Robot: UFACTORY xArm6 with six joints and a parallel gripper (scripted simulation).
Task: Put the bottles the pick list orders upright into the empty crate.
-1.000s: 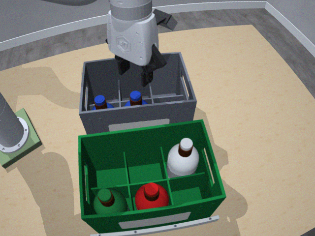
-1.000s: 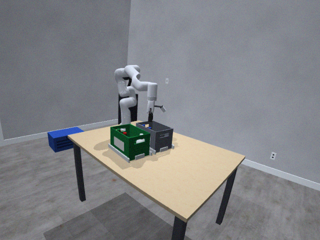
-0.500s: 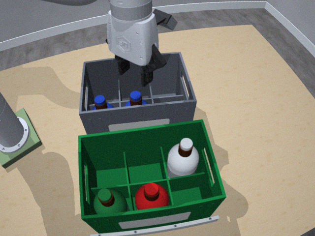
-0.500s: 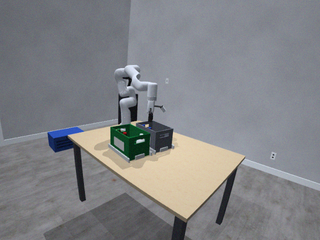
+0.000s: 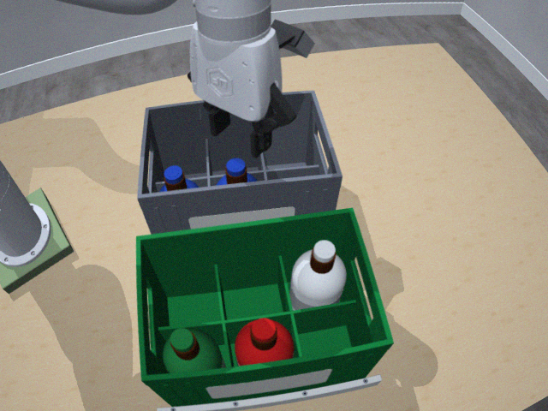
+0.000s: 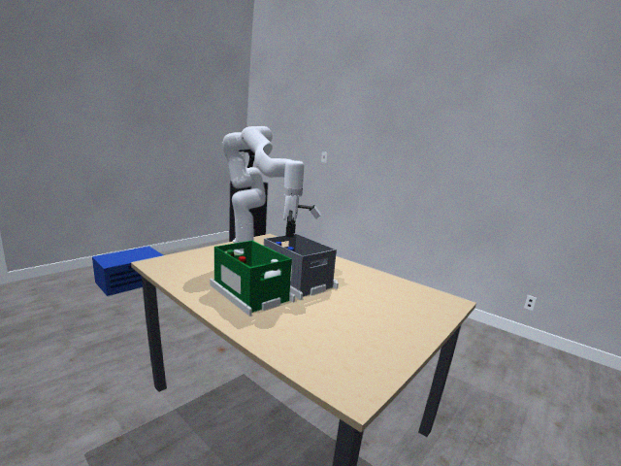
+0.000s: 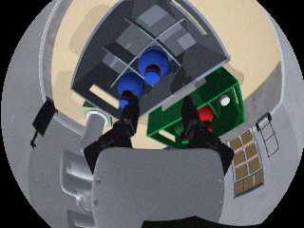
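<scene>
Now: hand 60 mm short of the white-label bottle, 150 mm to the left of it and 150 mm above it. The rest, counted from my hand: red-label bottle 40 mm behind, 220 mm to the right, 150 mm below; then green crate 40 mm behind, 180 mm to the right, 160 mm below; then grey crate 60 mm to the left, 160 mm below.
</scene>
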